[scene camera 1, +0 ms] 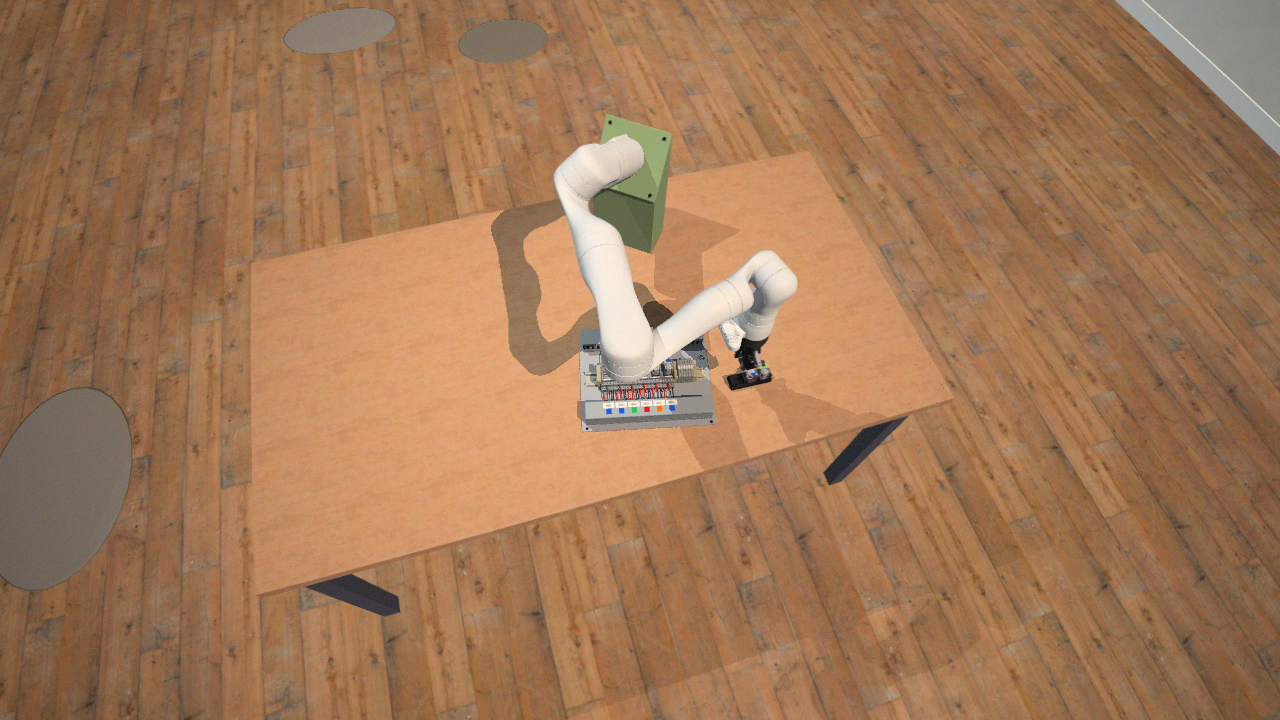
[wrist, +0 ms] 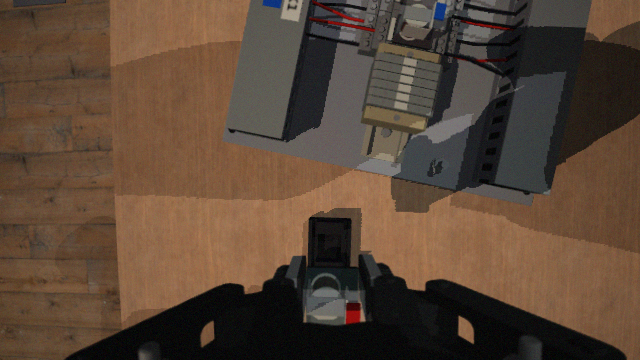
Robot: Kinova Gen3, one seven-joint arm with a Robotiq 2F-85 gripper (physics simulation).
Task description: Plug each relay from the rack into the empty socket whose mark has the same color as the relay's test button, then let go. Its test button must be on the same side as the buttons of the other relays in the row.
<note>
The pictures show: my gripper, a black rack and a grey relay panel.
</note>
